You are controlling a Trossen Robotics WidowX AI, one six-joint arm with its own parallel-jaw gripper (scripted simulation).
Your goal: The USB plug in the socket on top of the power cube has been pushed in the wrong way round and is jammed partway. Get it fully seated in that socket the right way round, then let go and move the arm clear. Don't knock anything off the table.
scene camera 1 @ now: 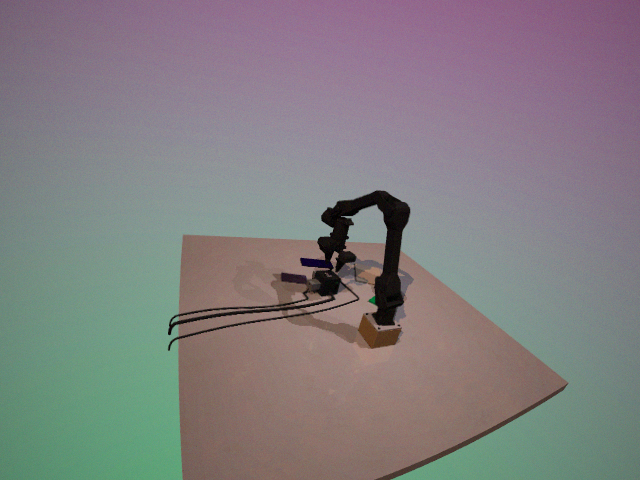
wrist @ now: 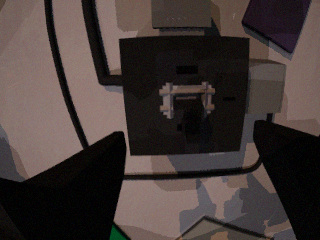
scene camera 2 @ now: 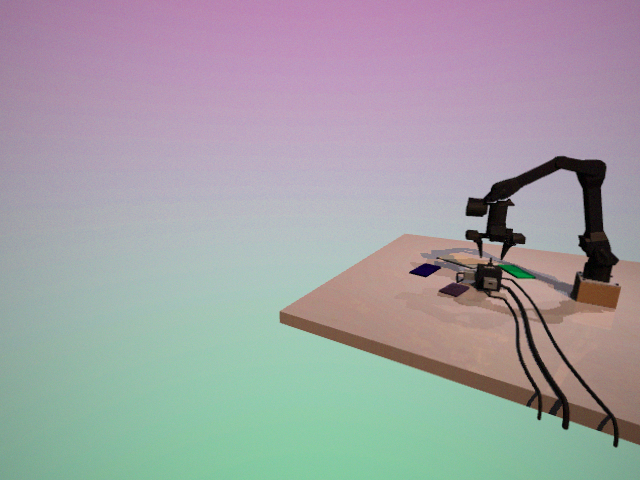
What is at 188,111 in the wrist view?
An usb plug.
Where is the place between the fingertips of my gripper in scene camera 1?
331,268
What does my gripper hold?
Nothing.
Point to a black power cube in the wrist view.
147,63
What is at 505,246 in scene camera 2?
My gripper.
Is my gripper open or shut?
Open.
